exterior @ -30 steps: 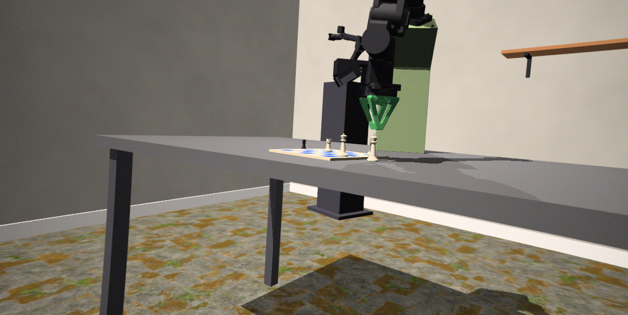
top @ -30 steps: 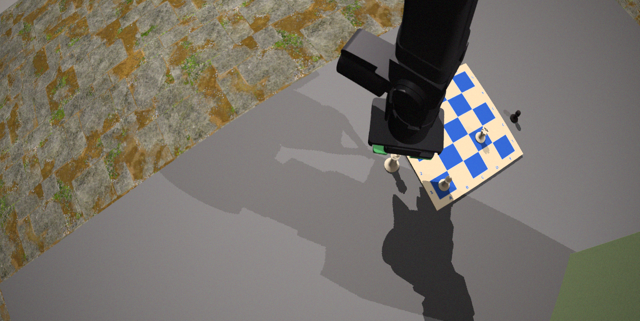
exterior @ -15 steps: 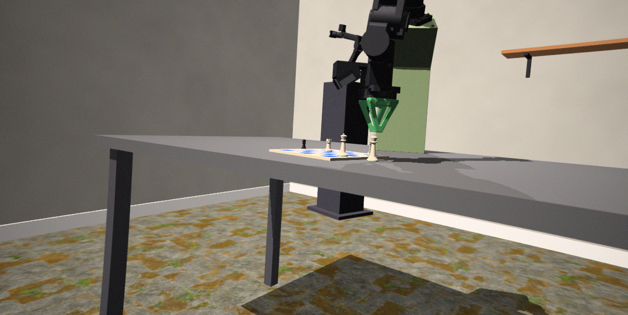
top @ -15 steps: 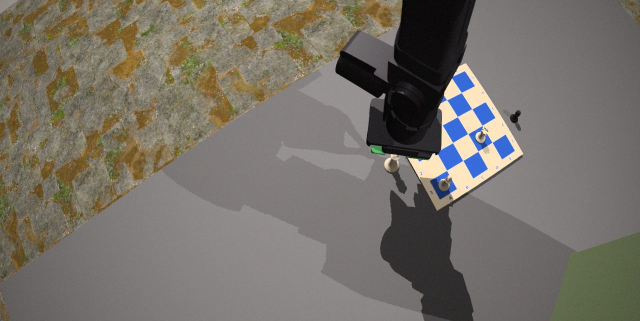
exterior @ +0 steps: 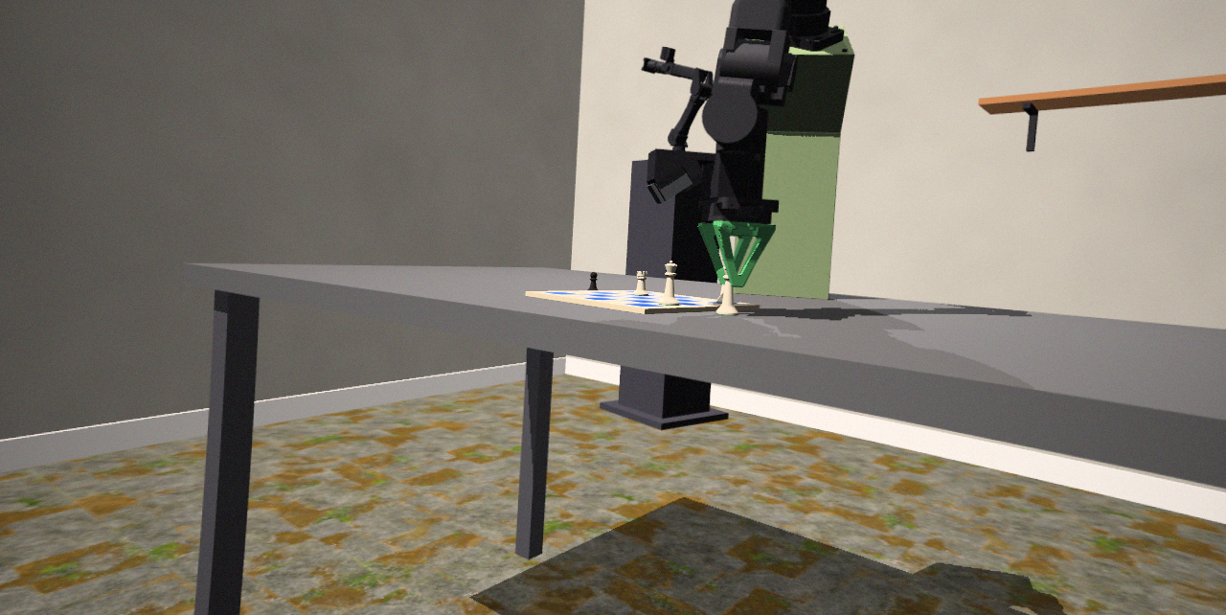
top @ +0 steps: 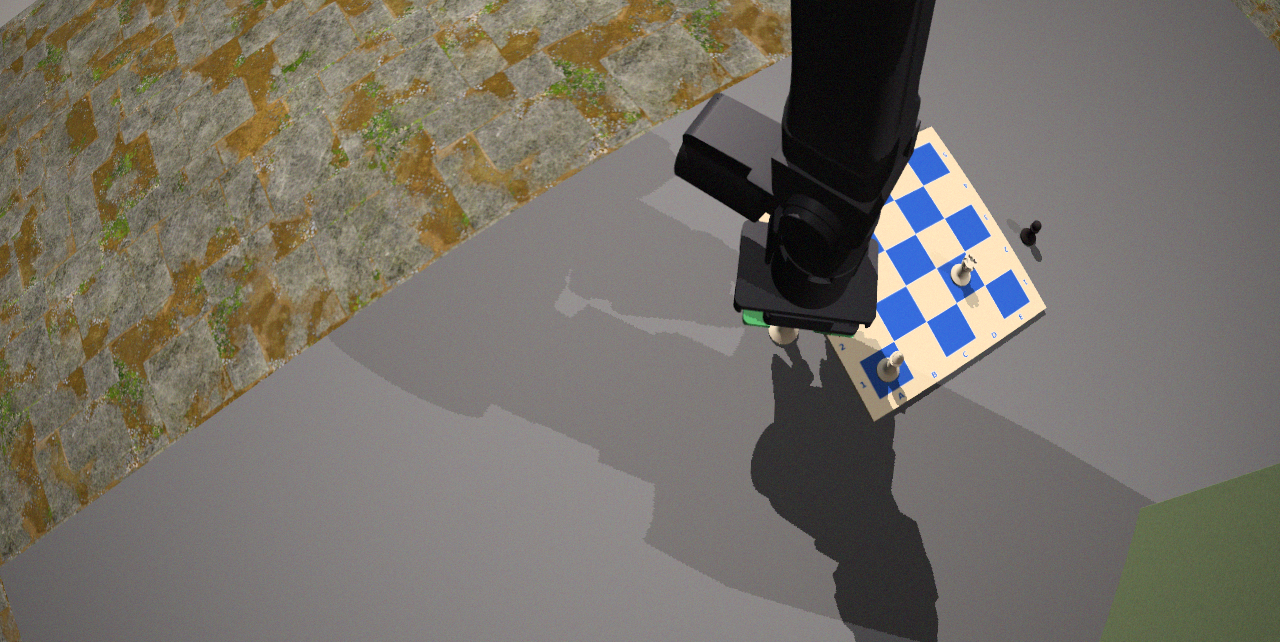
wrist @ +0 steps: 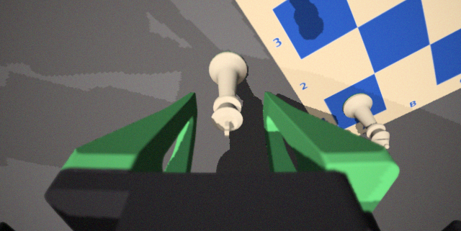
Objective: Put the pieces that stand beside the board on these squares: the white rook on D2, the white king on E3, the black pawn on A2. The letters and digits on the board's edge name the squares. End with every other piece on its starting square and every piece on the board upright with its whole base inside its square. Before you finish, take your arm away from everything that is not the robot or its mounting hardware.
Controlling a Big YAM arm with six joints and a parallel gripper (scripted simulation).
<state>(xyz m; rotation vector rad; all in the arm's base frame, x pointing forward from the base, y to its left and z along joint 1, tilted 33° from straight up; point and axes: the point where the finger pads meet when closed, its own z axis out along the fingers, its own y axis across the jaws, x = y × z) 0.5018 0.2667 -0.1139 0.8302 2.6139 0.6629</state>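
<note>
My hand is 10 mm above the white king. From my hand the other things lie so: board 140 mm to the right, 40 mm below, 10 mm ahead; white pawn 70 mm to the right, 70 mm behind, 10 mm below; black pawn 280 mm to the right, 30 mm below, 10 mm behind.
</note>
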